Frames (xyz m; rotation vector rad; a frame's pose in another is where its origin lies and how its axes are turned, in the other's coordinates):
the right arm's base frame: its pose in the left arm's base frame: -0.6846 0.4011 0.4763 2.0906 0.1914 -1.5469
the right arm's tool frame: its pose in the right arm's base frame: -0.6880 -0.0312 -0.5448 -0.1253 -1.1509 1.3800
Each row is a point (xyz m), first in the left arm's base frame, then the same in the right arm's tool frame.
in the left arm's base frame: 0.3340 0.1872 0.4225
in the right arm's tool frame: 0.1298 -0.4708 -1.1980
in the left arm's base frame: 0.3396 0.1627 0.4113
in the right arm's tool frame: 0.1469 -0.4835 -1.2153
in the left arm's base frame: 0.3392 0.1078 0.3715
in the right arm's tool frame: 0.1830 -0.5306 -1.2482
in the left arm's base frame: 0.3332 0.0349 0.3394
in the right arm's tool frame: 0.2393 -0.5777 -1.2797
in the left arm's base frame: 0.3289 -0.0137 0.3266
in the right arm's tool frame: 0.2800 -0.6017 -1.2973
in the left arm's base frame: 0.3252 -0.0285 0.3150
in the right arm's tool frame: 0.2902 -0.6168 -1.3034
